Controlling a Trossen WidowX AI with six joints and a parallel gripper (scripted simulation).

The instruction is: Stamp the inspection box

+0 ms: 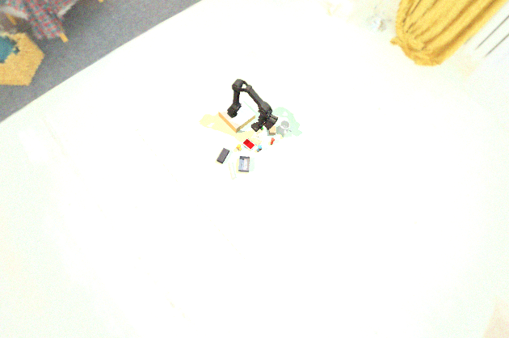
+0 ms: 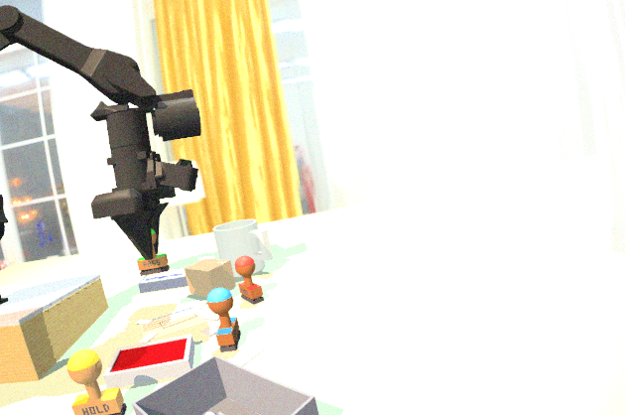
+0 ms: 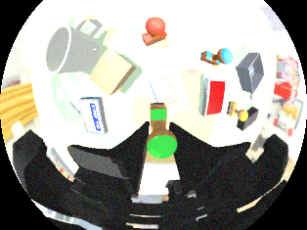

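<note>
Right now my gripper tip is 14 cm to the left of the red ink pad, 8 cm above it and 2 cm short of it. Also, from my gripper tip: green-topped pass stamp: right at my gripper tip; then pale paper card: 9 cm below, 3 cm to the right, 2 cm ahead; then cardboard box: 8 cm to the left, 7 cm below, 6 cm ahead.
</note>
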